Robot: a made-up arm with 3 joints. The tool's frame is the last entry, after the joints. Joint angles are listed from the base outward. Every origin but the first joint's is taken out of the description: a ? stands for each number. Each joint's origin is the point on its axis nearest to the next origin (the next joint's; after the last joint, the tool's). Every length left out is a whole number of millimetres.
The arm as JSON. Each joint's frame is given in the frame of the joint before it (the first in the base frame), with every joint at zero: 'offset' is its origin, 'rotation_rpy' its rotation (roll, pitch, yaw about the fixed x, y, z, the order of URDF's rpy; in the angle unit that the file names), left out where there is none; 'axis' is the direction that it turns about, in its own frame. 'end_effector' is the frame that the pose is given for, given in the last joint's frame.
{
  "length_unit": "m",
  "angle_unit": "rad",
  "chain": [
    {
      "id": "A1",
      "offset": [
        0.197,
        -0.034,
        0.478
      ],
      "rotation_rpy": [
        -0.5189,
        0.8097,
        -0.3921
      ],
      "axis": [
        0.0,
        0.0,
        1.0
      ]
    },
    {
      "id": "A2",
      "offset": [
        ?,
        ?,
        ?
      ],
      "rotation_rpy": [
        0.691,
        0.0,
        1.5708
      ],
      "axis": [
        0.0,
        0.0,
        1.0
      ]
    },
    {
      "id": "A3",
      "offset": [
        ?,
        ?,
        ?
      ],
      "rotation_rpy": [
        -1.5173,
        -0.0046,
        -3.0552
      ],
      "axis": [
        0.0,
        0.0,
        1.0
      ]
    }
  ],
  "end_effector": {
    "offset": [
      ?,
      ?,
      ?
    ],
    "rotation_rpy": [
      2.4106,
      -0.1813,
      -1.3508
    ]
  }
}
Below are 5 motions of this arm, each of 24 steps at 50 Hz.
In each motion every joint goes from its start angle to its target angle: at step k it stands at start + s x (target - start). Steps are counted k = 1, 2, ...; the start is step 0. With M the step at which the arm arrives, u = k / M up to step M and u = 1 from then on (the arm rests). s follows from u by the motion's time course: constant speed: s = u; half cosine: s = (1 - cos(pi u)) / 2; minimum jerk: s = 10 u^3 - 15 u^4 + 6 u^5.
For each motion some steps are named. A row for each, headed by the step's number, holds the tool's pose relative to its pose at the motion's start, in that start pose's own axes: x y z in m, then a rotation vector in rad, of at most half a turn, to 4 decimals.
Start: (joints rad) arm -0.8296 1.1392 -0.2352
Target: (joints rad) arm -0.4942 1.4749 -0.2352
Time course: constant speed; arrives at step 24
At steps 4, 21, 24:
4: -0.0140 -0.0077 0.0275 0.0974 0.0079 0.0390
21: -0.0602 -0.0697 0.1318 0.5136 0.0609 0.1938
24: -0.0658 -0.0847 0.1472 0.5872 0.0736 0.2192

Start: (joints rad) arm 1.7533 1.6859 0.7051
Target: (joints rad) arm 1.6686 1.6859 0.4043
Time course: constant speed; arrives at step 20
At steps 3, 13, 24:
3: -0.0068 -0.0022 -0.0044 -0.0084 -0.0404 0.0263
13: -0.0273 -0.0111 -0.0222 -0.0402 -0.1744 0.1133
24: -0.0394 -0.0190 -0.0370 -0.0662 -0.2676 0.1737

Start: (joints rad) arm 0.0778 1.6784 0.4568
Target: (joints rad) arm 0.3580 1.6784 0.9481
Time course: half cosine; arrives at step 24
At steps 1, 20, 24:
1: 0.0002 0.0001 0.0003 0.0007 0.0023 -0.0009
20: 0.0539 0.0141 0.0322 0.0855 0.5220 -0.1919
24: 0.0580 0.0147 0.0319 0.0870 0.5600 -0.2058

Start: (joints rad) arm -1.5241 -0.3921 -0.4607
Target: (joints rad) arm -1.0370 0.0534 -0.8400
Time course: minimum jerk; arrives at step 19
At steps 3, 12, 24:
3: -0.0064 -0.0040 0.0046 0.0202 -0.0224 0.0113
12: -0.1519 -0.1155 0.0477 0.4677 -0.5693 0.2415
24: -0.1982 -0.1593 0.0350 0.6294 -0.7870 0.3081

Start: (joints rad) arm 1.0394 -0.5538 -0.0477
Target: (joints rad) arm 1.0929 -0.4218 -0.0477
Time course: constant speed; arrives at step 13
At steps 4, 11, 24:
4: -0.0063 -0.0085 0.0123 0.0517 -0.0075 0.0150
11: -0.0173 -0.0251 0.0328 0.1419 -0.0201 0.0423
24: -0.0204 -0.0302 0.0384 0.1676 -0.0236 0.0503

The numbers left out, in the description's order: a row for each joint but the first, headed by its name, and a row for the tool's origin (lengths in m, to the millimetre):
A2: 0.052 0.174 0.0
A3: 0.032 -0.062 0.0
tool: -0.228 0.048 0.0

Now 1 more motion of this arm.
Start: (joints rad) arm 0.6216 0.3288 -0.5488
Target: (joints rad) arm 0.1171 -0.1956 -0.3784
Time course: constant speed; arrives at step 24
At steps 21, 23, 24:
21: 0.1049 -0.0044 -0.2360 -0.7179 0.4626 -0.2814
23: 0.1096 -0.0137 -0.2595 -0.7859 0.5072 -0.3087
24: 0.1116 -0.0189 -0.2711 -0.8199 0.5296 -0.3222

